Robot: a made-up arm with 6 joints.
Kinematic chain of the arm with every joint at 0, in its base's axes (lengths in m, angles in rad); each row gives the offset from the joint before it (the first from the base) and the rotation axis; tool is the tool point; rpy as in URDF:
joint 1: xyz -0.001 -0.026 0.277 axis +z
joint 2: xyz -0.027 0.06 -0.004 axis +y
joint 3: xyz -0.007 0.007 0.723 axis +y
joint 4: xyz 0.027 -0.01 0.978 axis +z
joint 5: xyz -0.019 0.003 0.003 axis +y
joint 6: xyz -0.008 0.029 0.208 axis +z
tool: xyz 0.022 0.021 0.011 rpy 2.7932 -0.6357 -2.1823
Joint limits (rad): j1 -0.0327..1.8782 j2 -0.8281..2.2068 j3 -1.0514..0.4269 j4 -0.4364..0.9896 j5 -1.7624..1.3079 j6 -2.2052..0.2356
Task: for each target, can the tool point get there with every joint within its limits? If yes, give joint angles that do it. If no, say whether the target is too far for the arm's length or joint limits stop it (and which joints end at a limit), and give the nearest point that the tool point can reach.
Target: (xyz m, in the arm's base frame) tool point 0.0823 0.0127 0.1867
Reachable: no: joint limits stop it (at a limit: joint 2, joint 3, joint 5, joint 6) | nearest point 1.2072 0.5353 0.4141 | short by 1.261 m
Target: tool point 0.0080 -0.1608 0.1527
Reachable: no: joint limits stop it (at a limit: joint 2, joint 3, joint 5, joint 6) | nearest point 0.0918 -1.4164 0.2768 | short by 1.264 m
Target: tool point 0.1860 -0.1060 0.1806
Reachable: no: joint limits stop it (at a limit: joint 1, joint 2, joint 3, joint 5, joint 6) | nearest point 1.3327 -0.0741 0.4077 | short by 1.169 m
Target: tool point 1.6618 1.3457 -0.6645
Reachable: no: too far | nearest point 1.3442 1.0837 -0.4877 | short by 0.448 m
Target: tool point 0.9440 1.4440 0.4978
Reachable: yes | joints 0.9875 1.8103 -0.7362 -0.3109 0.7922 -1.6392
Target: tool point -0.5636 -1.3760 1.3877
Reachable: yes | joints 1.2017 -0.5192 -0.7184 -0.2563 0.5044 -2.0013
